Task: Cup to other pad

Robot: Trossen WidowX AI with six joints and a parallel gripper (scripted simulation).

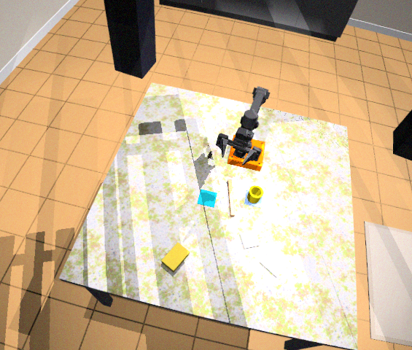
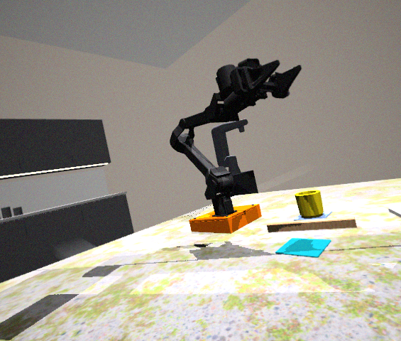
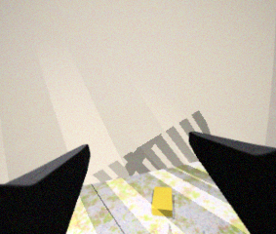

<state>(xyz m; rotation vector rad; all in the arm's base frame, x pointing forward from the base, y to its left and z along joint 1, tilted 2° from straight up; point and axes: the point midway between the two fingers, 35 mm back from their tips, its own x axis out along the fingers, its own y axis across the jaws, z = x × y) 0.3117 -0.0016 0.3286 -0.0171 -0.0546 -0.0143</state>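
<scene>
The yellow cup lies 12 cm behind my gripper tip, 14 cm to the left of it and 35 cm below it. From my gripper tip the other things lie so: red marble (10 cm behind, 14 cm to the left, 37 cm below); then wooden bar (7 cm behind, 4 cm to the left, 39 cm below); then cyan pad (2 cm behind, 7 cm to the right, 40 cm below).
</scene>
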